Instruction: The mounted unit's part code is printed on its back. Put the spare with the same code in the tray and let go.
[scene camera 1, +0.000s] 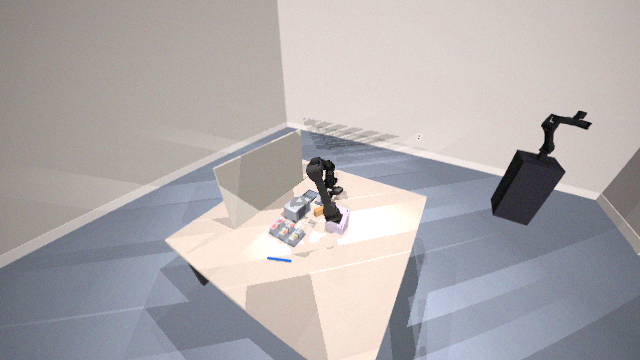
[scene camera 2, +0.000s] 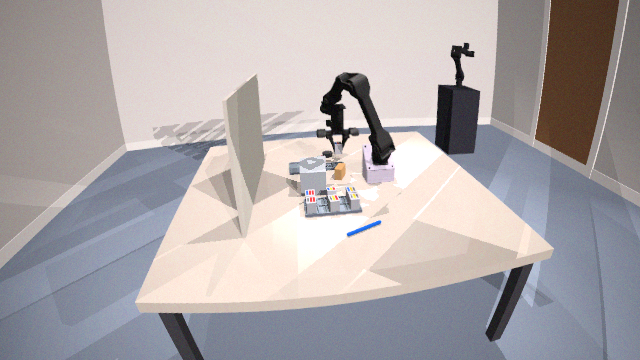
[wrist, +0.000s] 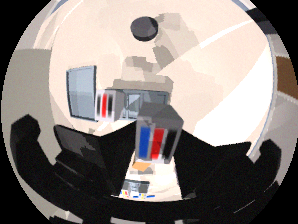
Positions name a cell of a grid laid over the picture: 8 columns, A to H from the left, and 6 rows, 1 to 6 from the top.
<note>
I see my gripper (wrist: E4), a grey-blue tray (wrist: C3), a grey mounted unit (scene camera 2: D3) and a beige panel (scene camera 1: D4).
The beige panel also shows in scene camera 2 (scene camera 2: D2).
</note>
